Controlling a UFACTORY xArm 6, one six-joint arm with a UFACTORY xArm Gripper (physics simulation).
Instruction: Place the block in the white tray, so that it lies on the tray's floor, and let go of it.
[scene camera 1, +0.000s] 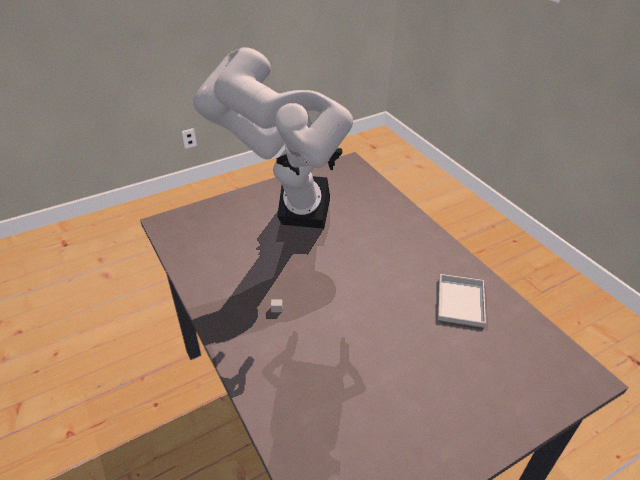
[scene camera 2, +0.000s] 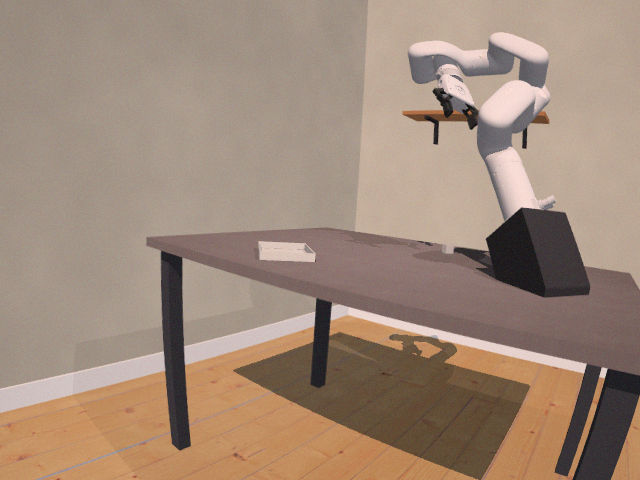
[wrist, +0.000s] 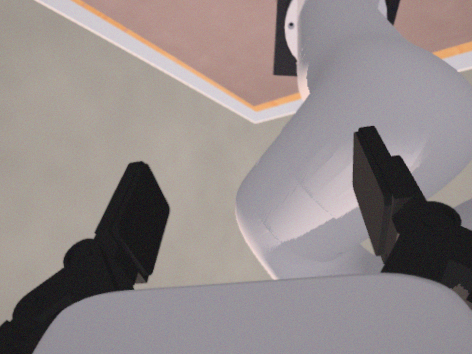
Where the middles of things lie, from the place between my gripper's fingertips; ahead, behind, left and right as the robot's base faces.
The white tray (scene camera 1: 461, 300) is 330 mm ahead of my hand, 320 mm to the left of it and 380 mm below it.
